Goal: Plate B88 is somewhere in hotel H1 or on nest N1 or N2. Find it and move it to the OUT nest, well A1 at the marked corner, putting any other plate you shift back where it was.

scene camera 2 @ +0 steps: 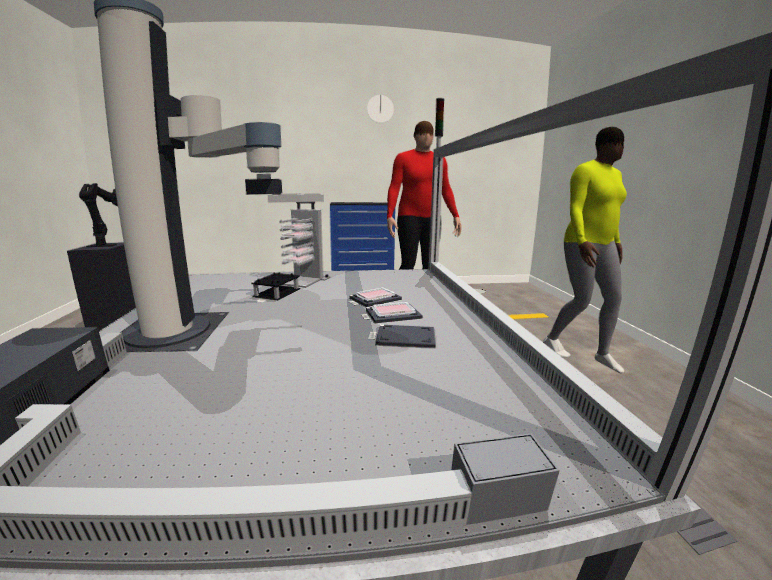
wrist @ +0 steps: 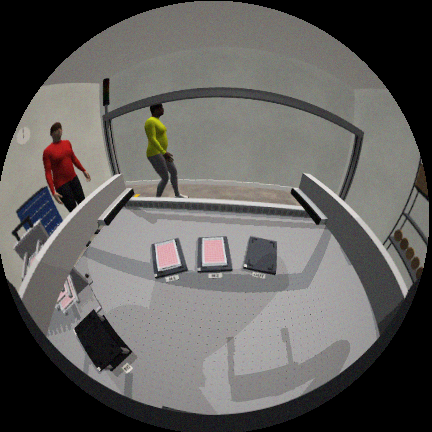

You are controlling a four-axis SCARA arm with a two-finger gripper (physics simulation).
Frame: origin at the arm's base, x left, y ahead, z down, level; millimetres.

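Seen in the pictures: gripper, between the fingertips: (scene camera 2: 321,197) (wrist: 211,177); arm's base, origin of its link: (scene camera 2: 168,333).
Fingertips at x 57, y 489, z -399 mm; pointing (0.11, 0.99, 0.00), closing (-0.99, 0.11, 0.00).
Pixels of each thing's top centre, then the offset from my fingertips to it. "pt": a spot on its surface instead.
- nest N1 plate, centre of its top: (scene camera 2: 375,292) (wrist: 165,252) dx +194, dy +184, dz +360 mm
- nest N2 plate, centre of its top: (scene camera 2: 393,307) (wrist: 213,249) dx +22, dy +226, dz +360 mm
- dark OUT nest, centre of its top: (scene camera 2: 406,332) (wrist: 262,251) dx -167, dy +233, dz +370 mm
- Hotel H1, a spot on its surface: (scene camera 2: 308,231) pt dx +502, dy -86, dz +163 mm
- grey box, centre of its top: (scene camera 2: 505,456) dx -724, dy +261, dz +311 mm
My gripper (scene camera 2: 315,198) (wrist: 211,177) is open and empty, high above the table. In the wrist view its fingers stand wide apart, beyond the nests. Pink-welled plates lie on nest N1 (plate (scene camera 2: 375,293) (wrist: 167,255)) and nest N2 (plate (scene camera 2: 393,308) (wrist: 214,251)). The dark OUT nest (scene camera 2: 405,335) (wrist: 261,255) beside N2 is bare. Hotel H1 (scene camera 2: 308,230) holds several pink-welled plates (scene camera 2: 298,234) (wrist: 65,295), stacked; the left finger partly hides it in the wrist view. No plate label is readable, so I cannot tell which is B88.
A black raised stand (scene camera 2: 276,283) (wrist: 97,337) stands near the hotel. The arm's column (scene camera 2: 143,187) rises at the left. A grey box (scene camera 2: 506,458) sits at the near right edge. White slotted ducts (scene camera 2: 536,349) line the table. Two people (scene camera 2: 416,180) (scene camera 2: 596,199) stand beyond it.
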